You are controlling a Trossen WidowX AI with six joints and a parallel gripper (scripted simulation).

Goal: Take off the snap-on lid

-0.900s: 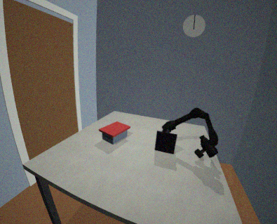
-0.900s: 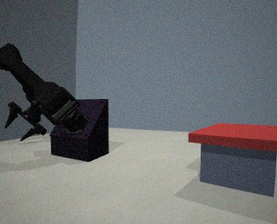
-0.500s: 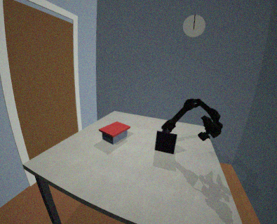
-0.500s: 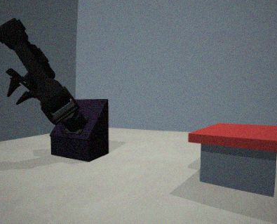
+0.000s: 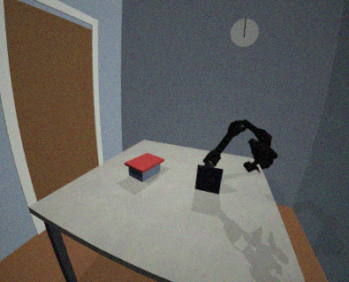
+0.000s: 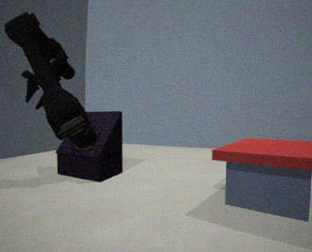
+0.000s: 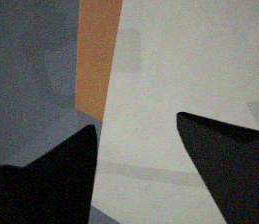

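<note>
The red lid is 780 mm ahead of my gripper tip, 110 mm below it and 20 mm to the right of it. Round my gripper tip: storage box 780 mm ahead, 160 mm below, 20 mm to the right.
</note>
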